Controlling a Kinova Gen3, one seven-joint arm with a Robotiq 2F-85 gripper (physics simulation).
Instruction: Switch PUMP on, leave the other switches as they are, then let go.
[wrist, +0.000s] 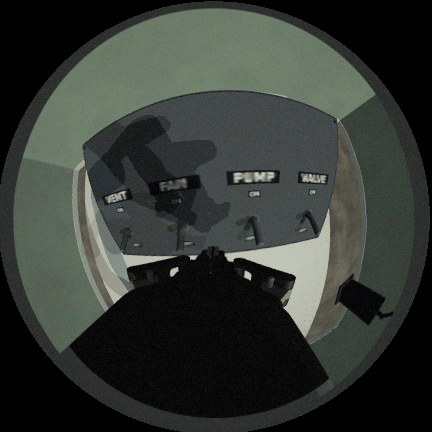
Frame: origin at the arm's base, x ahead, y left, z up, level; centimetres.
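Seen in the pictures: gripper, between the fingertips: (212, 253).
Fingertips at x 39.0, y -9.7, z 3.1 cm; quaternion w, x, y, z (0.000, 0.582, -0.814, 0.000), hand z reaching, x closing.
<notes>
Offsets run from my fingertips to a thing's top centre. "*": to the spot under its first point. Level surfaces: height alone.
A dark grey panel (280, 125) carries the labels VENT, FAN, PUMP and VALVE, with a small ON mark under each. The PUMP switch lever {* dz -2.2, dx +0.3, dy -7.0 cm} (257, 232) points down, away from its ON mark. The VENT lever {* dz -2.6, dx +4.9, dy +15.9 cm} (125, 241), the FAN lever {* dz -2.4, dx +2.8, dy +4.4 cm} (180, 238) and the VALVE lever {* dz -2.6, dx -1.9, dy -18.6 cm} (313, 222) also point down. My gripper (212, 253) is shut with nothing between its fingers. In the view its tips are at the panel's lower edge, between the FAN and PUMP levers and left of the PUMP lever. Their depth from the panel is hard to judge.
A pale table top {dz -14.3 cm} (310, 280) with a brown surface (347, 225) beyond it shows at the right. A black box-shaped object (361, 300) stands at the lower right. Green walls (210, 50) surround the scene. The arm's shadow falls across the left half of the panel.
</notes>
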